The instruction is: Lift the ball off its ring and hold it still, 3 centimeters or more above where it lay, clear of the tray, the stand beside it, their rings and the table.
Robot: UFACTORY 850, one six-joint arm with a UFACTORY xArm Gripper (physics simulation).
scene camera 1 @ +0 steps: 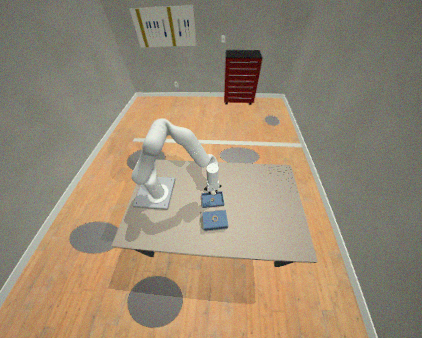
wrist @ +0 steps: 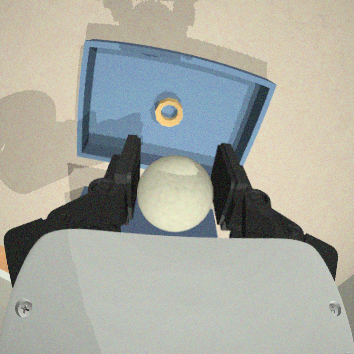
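The pale, off-white ball [wrist: 175, 194] is held between the two black fingers of my gripper [wrist: 176, 159] [scene camera 1: 213, 193], which is shut on it. In the wrist view the blue tray [wrist: 215, 110] [scene camera 1: 219, 203] lies below and beyond the ball, with its tan ring [wrist: 169, 123] fully uncovered on the tray floor. In the scene view my gripper is above the tray's far edge, and the ball is too small to make out there. The ball is up off its ring, apart from the tray.
The blue stand [scene camera 1: 222, 225] [wrist: 206, 229] with its own ring [scene camera 1: 212, 218] is beside the tray, on the near side in the scene view. Both are on the beige table [scene camera 1: 265, 215]. The arm's base plate [scene camera 1: 142, 201] is at the table's left.
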